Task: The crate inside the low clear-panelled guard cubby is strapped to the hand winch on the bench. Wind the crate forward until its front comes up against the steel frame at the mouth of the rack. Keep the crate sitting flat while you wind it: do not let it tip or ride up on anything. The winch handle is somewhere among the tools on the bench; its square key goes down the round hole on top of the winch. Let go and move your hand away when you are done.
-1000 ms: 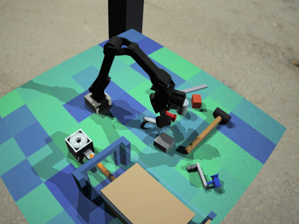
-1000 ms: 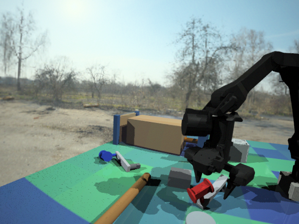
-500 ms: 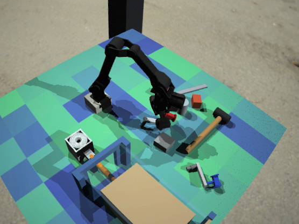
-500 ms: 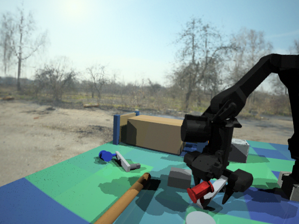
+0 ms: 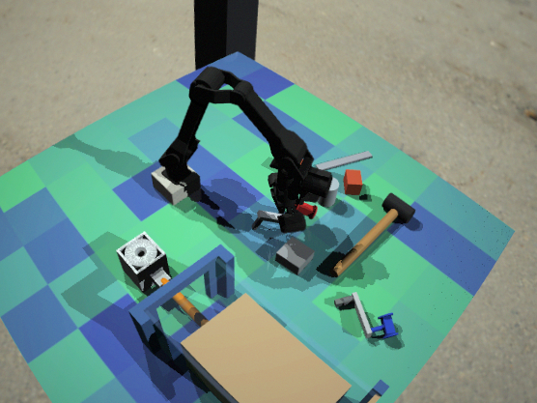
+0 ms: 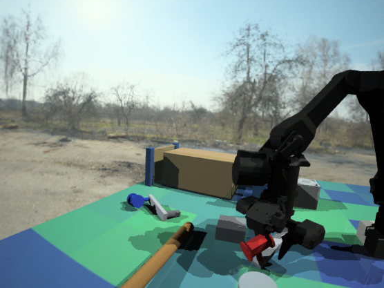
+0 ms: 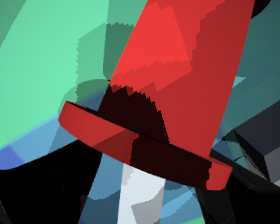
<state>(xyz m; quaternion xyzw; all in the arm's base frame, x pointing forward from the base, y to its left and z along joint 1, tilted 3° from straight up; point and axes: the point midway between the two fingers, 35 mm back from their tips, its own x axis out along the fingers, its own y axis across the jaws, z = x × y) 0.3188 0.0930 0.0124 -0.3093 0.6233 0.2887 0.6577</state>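
Now: the red knob 3 cm ahead of my gripper tip, 4 cm to the left of it and 3 cm above it. The rest, counted from my gripper tip: grey block 9 cm ahead, 7 cm to the right; red-knobbed crank 2 cm above; grey bar 1 cm behind, 33 cm to the left, 1 cm below.
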